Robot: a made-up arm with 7 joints.
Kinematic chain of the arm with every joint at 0, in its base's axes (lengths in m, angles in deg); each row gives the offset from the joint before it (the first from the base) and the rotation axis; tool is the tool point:
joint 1: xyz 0 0 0.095 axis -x
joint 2: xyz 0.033 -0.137 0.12 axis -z
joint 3: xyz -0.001 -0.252 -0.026 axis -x
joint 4: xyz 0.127 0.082 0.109 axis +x
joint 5: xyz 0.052 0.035 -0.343 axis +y
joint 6: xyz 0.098 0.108 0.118 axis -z
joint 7: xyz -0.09 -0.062 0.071 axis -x
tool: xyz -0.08 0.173 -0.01
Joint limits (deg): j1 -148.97..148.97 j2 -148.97..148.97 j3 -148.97..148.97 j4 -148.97..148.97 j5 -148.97..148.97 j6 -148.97..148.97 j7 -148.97..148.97
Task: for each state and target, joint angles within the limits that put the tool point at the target. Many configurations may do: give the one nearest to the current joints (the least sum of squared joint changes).
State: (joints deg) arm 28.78 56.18 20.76 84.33 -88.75 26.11 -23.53
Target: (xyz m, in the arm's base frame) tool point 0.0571 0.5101 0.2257
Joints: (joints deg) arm 68.27 37.53 3.78 98.02 -92.16 29.47 -36.55
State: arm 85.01 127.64 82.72 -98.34 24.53 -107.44 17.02
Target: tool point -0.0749 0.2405 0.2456
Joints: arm 107.91 124.63 91.32 -115.27 -9.07 -83.37 10.05
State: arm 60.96 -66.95 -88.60 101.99 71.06 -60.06 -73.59
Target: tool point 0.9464 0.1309 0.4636
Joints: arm 49.85 -50.47 -116.40 125.64 91.75 -69.18 -82.02
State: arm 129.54 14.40 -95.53 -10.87 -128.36 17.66 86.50
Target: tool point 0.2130 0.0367 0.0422
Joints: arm 138.63 -15.85 -76.13 -21.34 -122.69 23.23 92.97
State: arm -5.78 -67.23 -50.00 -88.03 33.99 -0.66 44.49
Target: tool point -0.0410 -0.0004 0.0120
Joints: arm 26.32 -121.63 -48.53 -53.83 24.75 30.51 43.41
